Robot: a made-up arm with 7 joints. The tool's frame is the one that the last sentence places. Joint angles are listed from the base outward.
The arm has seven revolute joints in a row. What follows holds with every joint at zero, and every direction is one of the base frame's. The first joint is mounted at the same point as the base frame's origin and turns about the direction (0, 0.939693, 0.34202), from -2.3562 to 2.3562 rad. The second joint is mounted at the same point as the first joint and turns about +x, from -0.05 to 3.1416 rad. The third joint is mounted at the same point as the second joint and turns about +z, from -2.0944 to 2.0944 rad. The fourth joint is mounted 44.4 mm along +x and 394.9 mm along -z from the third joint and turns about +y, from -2.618 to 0.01 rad. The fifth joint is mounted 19.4 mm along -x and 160.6 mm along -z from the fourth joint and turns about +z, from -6.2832 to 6.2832 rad. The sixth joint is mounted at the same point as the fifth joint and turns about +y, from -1.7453 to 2.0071 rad. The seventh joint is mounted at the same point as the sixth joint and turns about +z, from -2.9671 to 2.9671 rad. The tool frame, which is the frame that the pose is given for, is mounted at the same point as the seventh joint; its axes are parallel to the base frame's.
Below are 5 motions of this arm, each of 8 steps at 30 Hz.
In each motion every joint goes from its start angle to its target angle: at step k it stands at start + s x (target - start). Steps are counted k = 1, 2, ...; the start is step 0. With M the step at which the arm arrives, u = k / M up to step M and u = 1 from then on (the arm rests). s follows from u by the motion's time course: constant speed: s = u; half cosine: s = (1 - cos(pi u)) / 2; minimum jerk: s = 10 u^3 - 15 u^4 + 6 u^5.
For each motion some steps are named. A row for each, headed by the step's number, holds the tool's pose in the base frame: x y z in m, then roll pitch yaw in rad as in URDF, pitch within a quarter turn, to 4 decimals.
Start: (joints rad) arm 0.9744 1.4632 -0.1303 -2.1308 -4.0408 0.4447 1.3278
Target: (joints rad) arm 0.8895 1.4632 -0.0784 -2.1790 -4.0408 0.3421 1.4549
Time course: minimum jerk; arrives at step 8
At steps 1, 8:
1: -0.0306 0.3501 -0.1383 0.0292 0.7117 2.0487
8: -0.0019 0.3458 -0.1316 -0.1095 0.7797 2.0556

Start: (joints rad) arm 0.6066 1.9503 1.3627 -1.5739 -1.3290 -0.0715 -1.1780
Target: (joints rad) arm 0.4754 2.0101 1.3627 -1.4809 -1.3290 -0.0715 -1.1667
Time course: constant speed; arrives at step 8
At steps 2, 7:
2: 0.1543 0.3284 0.2907 -2.2254 0.1170 1.1445
7: 0.1471 0.3207 0.3144 -2.3076 0.0962 1.1219

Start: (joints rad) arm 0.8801 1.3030 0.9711 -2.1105 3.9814 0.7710 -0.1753
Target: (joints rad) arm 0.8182 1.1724 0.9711 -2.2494 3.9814 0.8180 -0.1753
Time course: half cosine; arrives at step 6
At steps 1, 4, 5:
1: 0.0203 0.3789 0.0061 -2.2822 0.2715 0.6062
4: 0.0028 0.3639 -0.0145 -2.3628 0.2163 0.5216
5: -0.0016 0.3595 -0.0202 -2.3833 0.1994 0.5000

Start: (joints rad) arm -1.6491 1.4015 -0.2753 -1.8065 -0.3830 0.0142 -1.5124
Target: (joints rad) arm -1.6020 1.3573 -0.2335 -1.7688 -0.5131 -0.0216 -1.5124
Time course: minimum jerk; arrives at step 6
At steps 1, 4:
1: 0.2194 0.2076 0.3043 -2.4832 0.1678 -0.1440
4: 0.2338 0.2087 0.2987 -2.4862 0.1353 -0.0896

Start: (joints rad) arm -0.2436 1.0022 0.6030 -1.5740 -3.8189 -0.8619 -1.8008
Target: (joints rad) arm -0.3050 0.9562 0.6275 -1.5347 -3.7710 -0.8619 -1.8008
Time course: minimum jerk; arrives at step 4
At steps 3, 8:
3: 0.2392 0.3915 -0.0850 -2.1919 -1.0038 -2.8820
8: 0.2407 0.3910 -0.0856 -2.1683 -1.0001 -2.9054

